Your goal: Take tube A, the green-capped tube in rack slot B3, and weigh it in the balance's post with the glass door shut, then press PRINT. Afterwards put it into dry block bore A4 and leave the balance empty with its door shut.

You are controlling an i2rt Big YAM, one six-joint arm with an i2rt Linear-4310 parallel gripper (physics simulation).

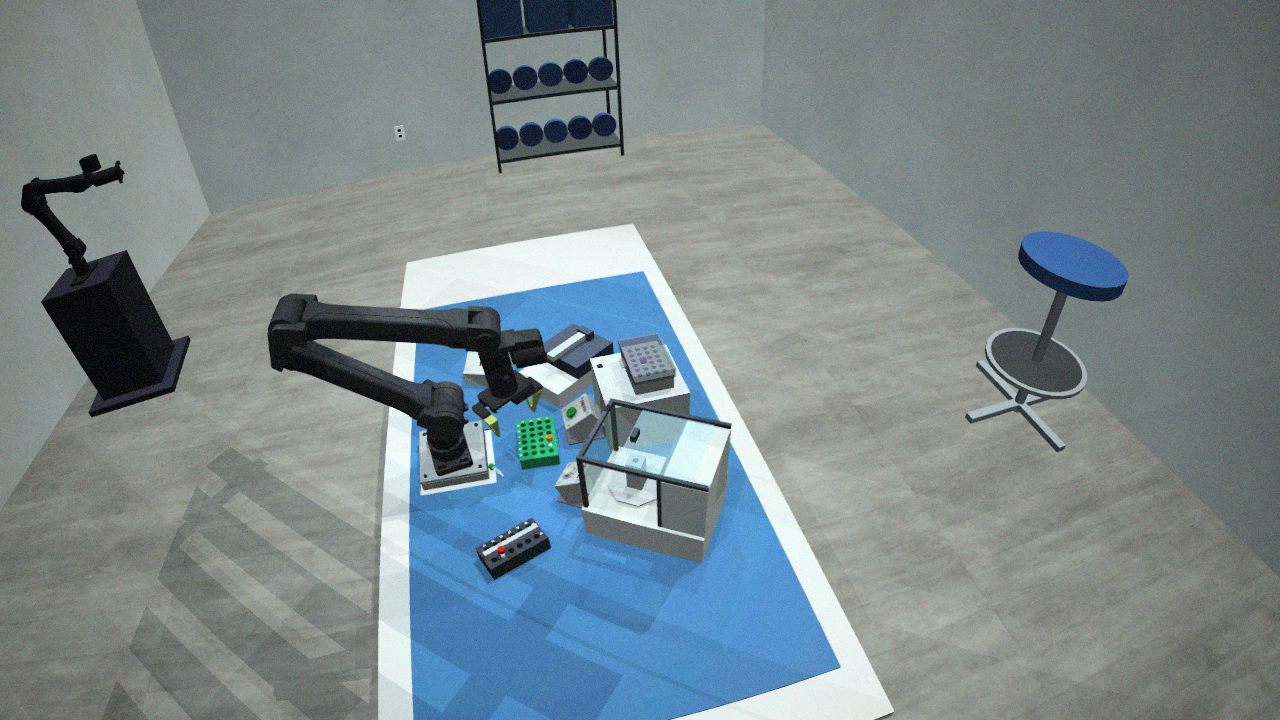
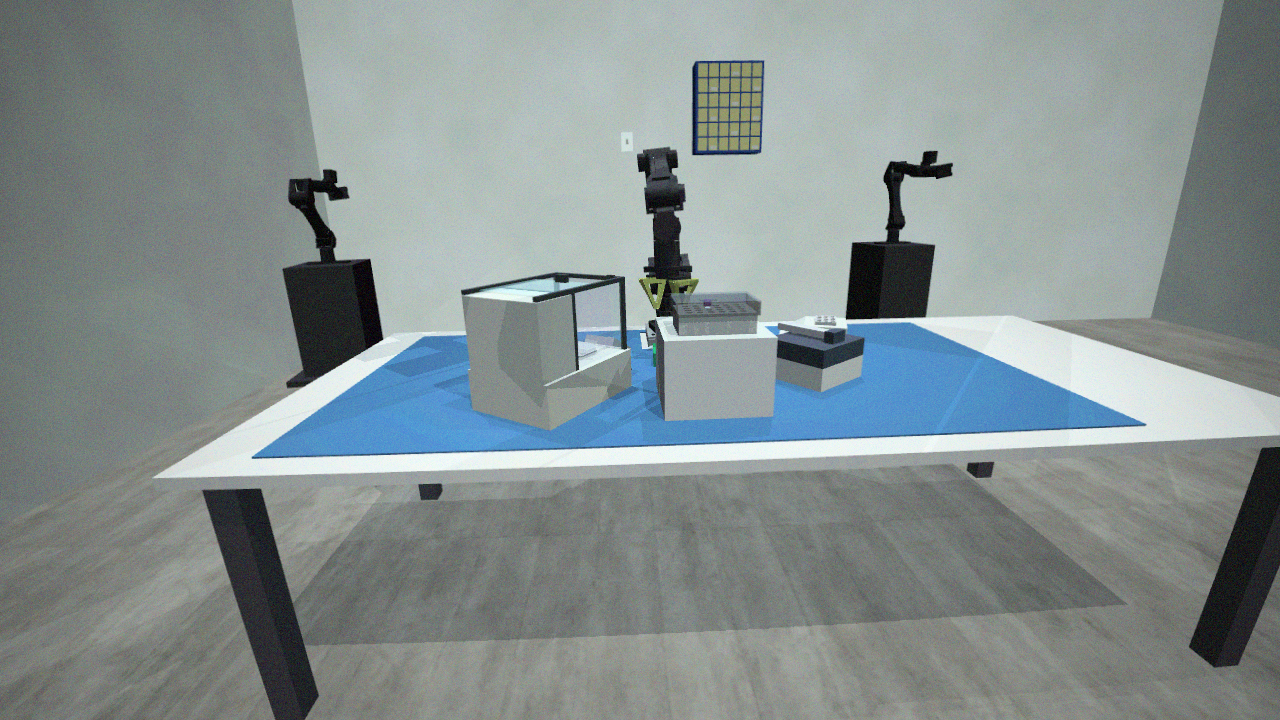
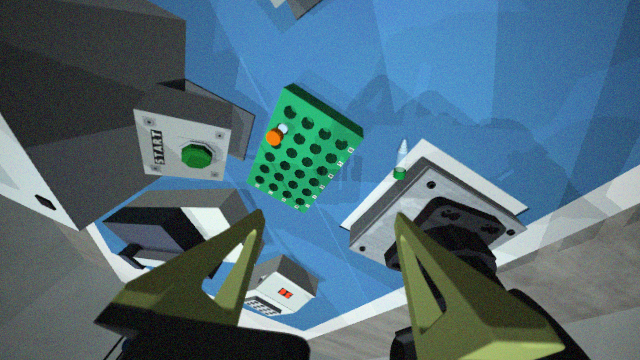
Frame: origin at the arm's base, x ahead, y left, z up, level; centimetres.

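Seen in the pictures: gripper, between the fingertips: (image 1: pixel 515 423) (image 2: pixel 668 310) (image 3: pixel 326 216); arm's base, origin of its link: (image 1: pixel 450 451) (image 3: pixel 434 240).
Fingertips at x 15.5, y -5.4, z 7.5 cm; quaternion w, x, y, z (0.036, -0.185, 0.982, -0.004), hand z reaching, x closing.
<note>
Pixels of each thing's top centre, then the offset from my fingertips to it. "spot": a spot on its surface instead.
- Tube A, centre of its top: (image 3: pixel 403 162) (image 1: pixel 496 468) dx -6.8, dy -1.9, dz -9.4 cm
- green rack, centre of its top: (image 3: pixel 295 164) (image 1: pixel 536 437) dx +4.1, dy +1.9, dz -7.6 cm
- orange-capped tube, centre of its top: (image 3: pixel 272 138) (image 1: pixel 549 436) dx +6.3, dy -1.5, dz -5.2 cm
- balance, centre of its top: (image 1: pixel 631 431) (image 2: pixel 563 274) dx +17.3, dy -23.9, dz +11.6 cm
- pale post, a spot on its surface: (image 1: pixel 636 470) spot: dx +14.6, dy -32.1, dz +10.7 cm
- grey block with many bores, centre of its top: (image 2: pixel 713 308) dx +30.6, dy +0.0, dz +6.4 cm
- START button box, a spot on its surface: (image 3: pixel 182 145) (image 1: pixel 577 412) spot: dx +14.1, dy +1.6, dz -3.7 cm
- black block with a red-capped tube, centre of its top: (image 1: pixel 510 539) dx -9.0, dy -24.7, dz -5.8 cm
- dark-topped device, centre of its top: (image 3: pixel 163 267) (image 2: pixel 801 323) (image 1: pixel 564 344) dx +18.4, dy +22.9, dz -0.4 cm
- keypad box with a red display, centre of its top: (image 2: pixel 813 318) (image 3: pixel 269 307) (image 1: pixel 488 346) dx +1.3, dy +35.3, dz -3.6 cm
Tube A (image 3: pixel 402 154) (image 1: pixel 496 470), clear with a green cap, lies on its side against the robot's base plate, cap toward the base, outside the green rack (image 3: pixel 325 110) (image 1: pixel 539 462). The rack holds an orange-capped tube (image 3: pixel 274 137) (image 1: pixel 548 437). My gripper (image 3: pixel 326 216) (image 1: pixel 514 419) (image 2: pixel 667 307) is open and empty, above the mat between the rack and the base. The balance (image 1: pixel 644 531) (image 2: pixel 510 358) has glass walls and a pale post (image 1: pixel 636 470) inside, with no tube seen in it; whether its door is shut is unclear. A grey block with many bores (image 1: pixel 646 362) (image 2: pixel 716 319) sits on a white housing (image 1: pixel 617 386) (image 2: pixel 716 376).
A START button box (image 3: pixel 182 145) (image 1: pixel 580 416) stands beside the rack. A black block with a red-capped tube (image 1: pixel 512 548) lies in front. A dark-topped device (image 1: pixel 581 349) (image 2: pixel 819 353) stands behind. A keypad box with a red display (image 3: pixel 285 290) is near the table edge.
</note>
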